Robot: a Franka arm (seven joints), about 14 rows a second.
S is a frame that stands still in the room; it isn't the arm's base.
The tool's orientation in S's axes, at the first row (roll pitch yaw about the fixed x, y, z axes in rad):
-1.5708, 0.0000, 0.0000
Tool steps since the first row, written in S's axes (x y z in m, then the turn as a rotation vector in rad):
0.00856, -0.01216, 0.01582, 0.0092, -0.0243, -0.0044
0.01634, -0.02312, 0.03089, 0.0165, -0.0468, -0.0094
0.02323, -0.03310, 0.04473, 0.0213, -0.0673, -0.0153
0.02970, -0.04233, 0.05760, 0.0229, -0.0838, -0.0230
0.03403, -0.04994, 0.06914, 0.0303, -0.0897, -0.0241
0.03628, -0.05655, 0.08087, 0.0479, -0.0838, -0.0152
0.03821, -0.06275, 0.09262, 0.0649, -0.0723, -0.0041
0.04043, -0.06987, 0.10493, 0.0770, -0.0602, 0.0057
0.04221, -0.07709, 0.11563, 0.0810, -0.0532, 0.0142
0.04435, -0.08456, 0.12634, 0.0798, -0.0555, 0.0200
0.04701, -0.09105, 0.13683, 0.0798, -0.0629, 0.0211
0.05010, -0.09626, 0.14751, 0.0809, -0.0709, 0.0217
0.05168, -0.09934, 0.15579, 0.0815, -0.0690, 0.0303
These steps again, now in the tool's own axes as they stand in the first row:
0.00856, -0.01582, -0.01216, 0.0092, 0.0044, -0.0243
0.01634, -0.03089, -0.02312, 0.0165, 0.0094, -0.0468
0.02323, -0.04473, -0.03310, 0.0213, 0.0153, -0.0673
0.02970, -0.05760, -0.04233, 0.0229, 0.0230, -0.0838
0.03403, -0.06914, -0.04994, 0.0303, 0.0241, -0.0897
0.03628, -0.08087, -0.05655, 0.0479, 0.0152, -0.0838
0.03821, -0.09262, -0.06275, 0.0649, 0.0041, -0.0723
0.04043, -0.10493, -0.06987, 0.0770, -0.0057, -0.0602
0.04221, -0.11563, -0.07709, 0.0810, -0.0142, -0.0532
0.04435, -0.12634, -0.08456, 0.0798, -0.0200, -0.0555
0.04701, -0.13683, -0.09105, 0.0798, -0.0211, -0.0629
0.05010, -0.14751, -0.09626, 0.0809, -0.0217, -0.0709
0.05168, -0.15579, -0.09934, 0.0815, -0.0303, -0.0690

